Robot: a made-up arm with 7 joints.
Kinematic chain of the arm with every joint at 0, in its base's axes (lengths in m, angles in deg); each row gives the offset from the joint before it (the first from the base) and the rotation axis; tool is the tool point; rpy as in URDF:
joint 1: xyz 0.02 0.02 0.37 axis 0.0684 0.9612 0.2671
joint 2: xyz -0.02 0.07 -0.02 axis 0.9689 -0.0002 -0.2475
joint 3: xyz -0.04 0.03 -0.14 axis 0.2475 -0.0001 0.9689
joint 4: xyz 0 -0.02 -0.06 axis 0.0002 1 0
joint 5: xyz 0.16 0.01 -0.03 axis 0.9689 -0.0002 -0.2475
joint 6: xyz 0.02 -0.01 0.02 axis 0.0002 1 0
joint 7: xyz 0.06 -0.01 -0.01 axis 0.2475 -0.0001 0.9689
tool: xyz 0.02 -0.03 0.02 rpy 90 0 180
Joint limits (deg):
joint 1: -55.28..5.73
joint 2: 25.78..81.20
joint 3: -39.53..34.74
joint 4: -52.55..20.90
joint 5: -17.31..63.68
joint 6: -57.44..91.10
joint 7: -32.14..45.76
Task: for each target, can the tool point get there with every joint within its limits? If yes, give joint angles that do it. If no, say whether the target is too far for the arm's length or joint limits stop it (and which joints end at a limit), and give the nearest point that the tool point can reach.
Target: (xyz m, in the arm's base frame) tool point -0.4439 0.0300 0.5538
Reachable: no: joint limits stop it (at a limit: joint 1, joint 2, joint 3, joint 4, joint 6) | nearest point -0.0227 0.0180 0.3462 | short by 0.470 m
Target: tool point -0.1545 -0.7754 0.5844
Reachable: no: too far | nearest point 0.1061 -0.0664 0.3451 | short by 0.792 m
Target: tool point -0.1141 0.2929 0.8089
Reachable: no: joint limits stop it (at a limit: joint 1, joint 2, joint 3, joint 5, joint 7) | nearest point 0.1110 0.2359 0.5903 | short by 0.319 m
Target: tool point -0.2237 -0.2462 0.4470
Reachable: no: joint limits stop it (at a limit: joint 1, joint 2, joint 3, joint 4, joint 7) | nearest point -0.0318 -0.0127 0.3077 | short by 0.333 m
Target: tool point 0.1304 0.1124 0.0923
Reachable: yes | joints -1.35 55.67 -33.10 -7.39 11.56 19.93 -0.45
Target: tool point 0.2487 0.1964 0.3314
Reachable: yes | joints -1.82 55.95 22.91 -12.16 -4.08 -9.48 36.32
